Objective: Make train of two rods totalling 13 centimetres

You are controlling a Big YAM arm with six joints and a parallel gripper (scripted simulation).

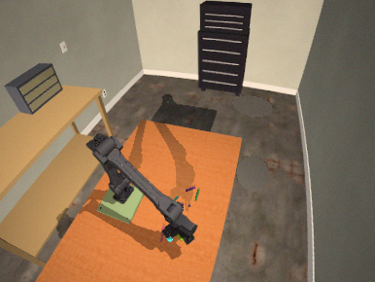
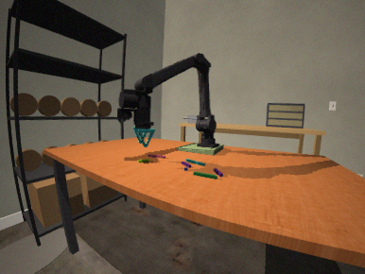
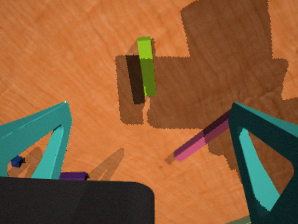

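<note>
My gripper is now 8 cm above the lime rod. From my hand the other things lie so: tiny blue rod: 4 cm behind, 20 cm to the left, 8 cm below; then turquoise rod: 14 cm behind, 18 cm to the left, 8 cm below; then pink rod: 10 cm behind, 2 cm to the right, 8 cm below.
</note>
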